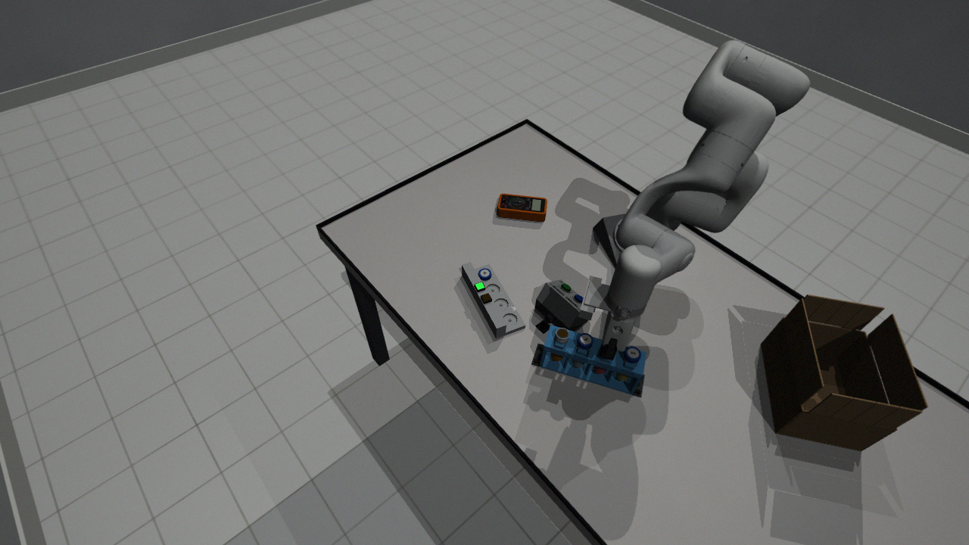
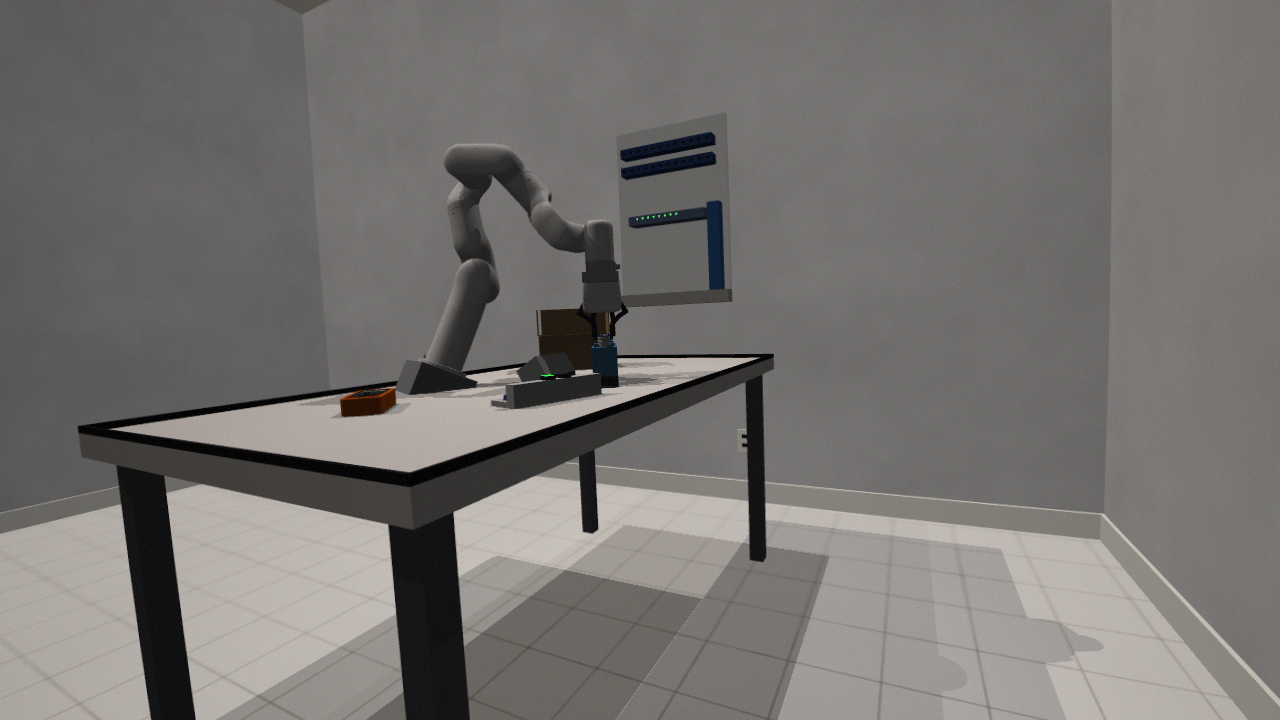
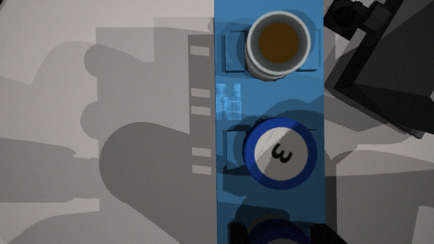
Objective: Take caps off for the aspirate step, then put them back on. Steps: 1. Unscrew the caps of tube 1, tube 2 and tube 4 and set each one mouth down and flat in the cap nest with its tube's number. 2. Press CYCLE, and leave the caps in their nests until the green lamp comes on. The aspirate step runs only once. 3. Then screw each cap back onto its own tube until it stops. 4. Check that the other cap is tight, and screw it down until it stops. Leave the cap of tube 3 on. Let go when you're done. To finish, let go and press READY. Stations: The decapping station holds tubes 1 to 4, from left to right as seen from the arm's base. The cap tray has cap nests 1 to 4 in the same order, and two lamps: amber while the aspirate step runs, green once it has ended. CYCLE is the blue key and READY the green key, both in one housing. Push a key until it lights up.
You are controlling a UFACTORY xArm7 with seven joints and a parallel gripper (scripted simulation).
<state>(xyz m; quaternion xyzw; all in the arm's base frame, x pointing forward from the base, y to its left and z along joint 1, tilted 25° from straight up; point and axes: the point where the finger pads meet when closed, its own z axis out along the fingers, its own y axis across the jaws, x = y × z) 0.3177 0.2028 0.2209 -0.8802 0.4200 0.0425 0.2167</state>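
My gripper is now 1 cm above the cap 2. Also, from my hand: cap 3 (3 cm ahead, 4 cm to the right, 1 cm below); blue key (5 cm behind, 17 cm to the right, 6 cm below); cap 1 (4 cm behind, 4 cm to the left, 1 cm below).
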